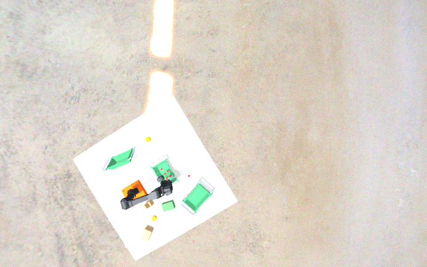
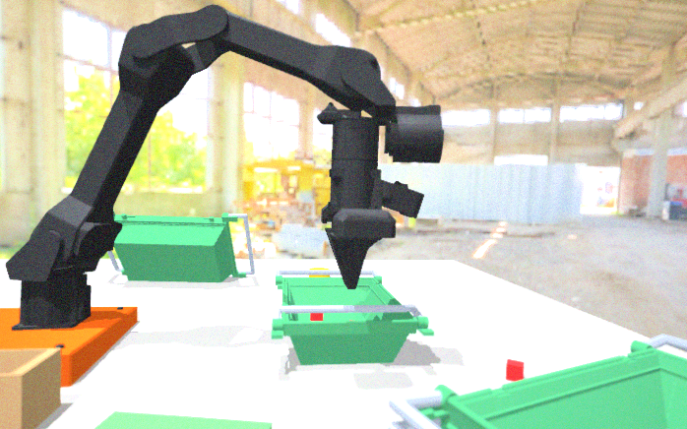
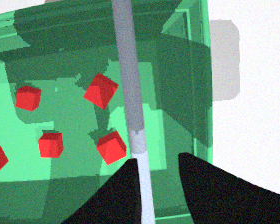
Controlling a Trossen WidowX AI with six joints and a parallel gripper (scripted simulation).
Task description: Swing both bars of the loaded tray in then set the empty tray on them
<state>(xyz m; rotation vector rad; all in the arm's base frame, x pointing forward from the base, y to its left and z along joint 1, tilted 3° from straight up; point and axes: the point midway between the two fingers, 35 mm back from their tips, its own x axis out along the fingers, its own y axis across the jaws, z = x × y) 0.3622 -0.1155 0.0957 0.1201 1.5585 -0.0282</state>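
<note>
The green tray is 470 mm to the left of my gripper tip, 270 mm behind it and 20 mm below it. The rest, counted from my gripper tip: green block: 210 mm to the right, 180 mm behind, 70 mm below.
</note>
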